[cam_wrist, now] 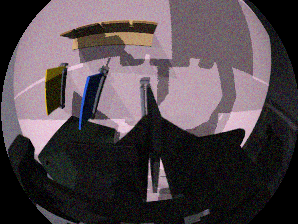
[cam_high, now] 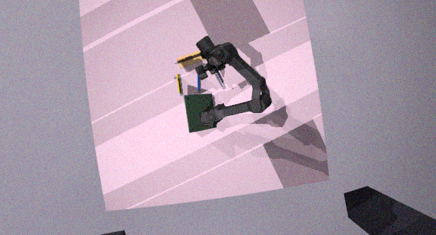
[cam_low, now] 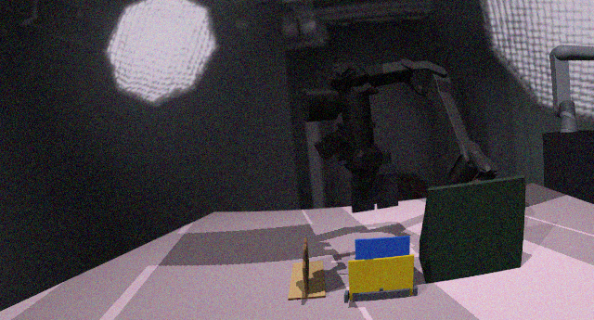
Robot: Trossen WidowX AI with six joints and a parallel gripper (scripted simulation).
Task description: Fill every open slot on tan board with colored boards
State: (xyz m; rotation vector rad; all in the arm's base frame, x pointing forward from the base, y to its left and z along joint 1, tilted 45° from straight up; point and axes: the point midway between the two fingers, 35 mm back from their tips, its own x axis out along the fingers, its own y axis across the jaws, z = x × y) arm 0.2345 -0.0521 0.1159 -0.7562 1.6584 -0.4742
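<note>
Right now my gripper tip is 11 cm short of the tan board, 10 cm to the right of it and 10 cm above it. The rest, counted from my gripper tip: yellow board: 21 cm to the left, 10 cm below, 1 cm behind; then blue board: 10 cm to the left, 10 cm below, 3 cm behind; then black board: 2 cm behind, 1 cm to the right.
</note>
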